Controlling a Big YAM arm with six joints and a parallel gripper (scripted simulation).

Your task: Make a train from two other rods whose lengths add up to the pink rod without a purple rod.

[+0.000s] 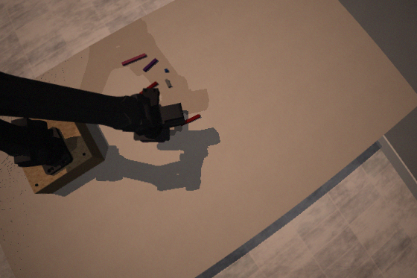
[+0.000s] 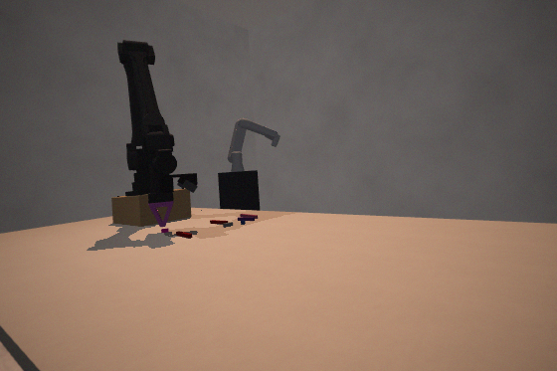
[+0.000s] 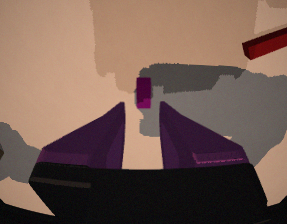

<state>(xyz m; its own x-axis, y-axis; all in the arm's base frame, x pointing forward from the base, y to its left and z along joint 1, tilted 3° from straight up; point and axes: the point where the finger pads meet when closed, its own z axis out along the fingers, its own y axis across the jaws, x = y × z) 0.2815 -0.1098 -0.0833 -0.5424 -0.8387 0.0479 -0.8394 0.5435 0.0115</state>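
My gripper is now 2 cm above the magenta rod. The rest, counted from my hand: grey rod: 14 cm to the left, 12 cm ahead, 2 cm below; then purple rod: 24 cm to the left, 11 cm ahead, 2 cm below; then blue rod: 19 cm to the left, 14 cm ahead, 2 cm below.
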